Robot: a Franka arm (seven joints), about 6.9 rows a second.
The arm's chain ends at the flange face. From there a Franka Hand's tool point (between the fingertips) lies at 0.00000 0.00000 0.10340 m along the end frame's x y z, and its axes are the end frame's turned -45 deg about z.
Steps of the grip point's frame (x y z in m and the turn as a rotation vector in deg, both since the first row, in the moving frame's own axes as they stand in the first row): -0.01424 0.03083 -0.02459 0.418 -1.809 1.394; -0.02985 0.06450 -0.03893 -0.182 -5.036 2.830; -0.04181 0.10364 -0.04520 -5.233 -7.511 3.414; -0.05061 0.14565 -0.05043 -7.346 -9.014 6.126; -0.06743 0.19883 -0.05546 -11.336 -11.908 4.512; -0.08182 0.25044 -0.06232 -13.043 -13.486 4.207; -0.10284 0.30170 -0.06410 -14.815 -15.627 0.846; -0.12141 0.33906 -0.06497 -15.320 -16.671 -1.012
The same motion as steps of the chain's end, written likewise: 0.01459 0.03013 -0.02454 -0.984 -1.575 1.394; 0.03085 0.06022 -0.03853 -3.690 -3.432 2.830; 0.04710 0.08675 -0.04388 -9.011 -1.611 3.414; 0.07042 0.11820 -0.04831 -11.568 -1.179 6.126; 0.09479 0.15908 -0.05123 -16.436 -0.404 4.512; 0.12102 0.20174 -0.05683 -18.759 -0.313 4.207; 0.14191 0.24812 -0.05688 -21.526 -0.574 0.846; 0.15523 0.28582 -0.05700 -22.621 -0.955 -1.012
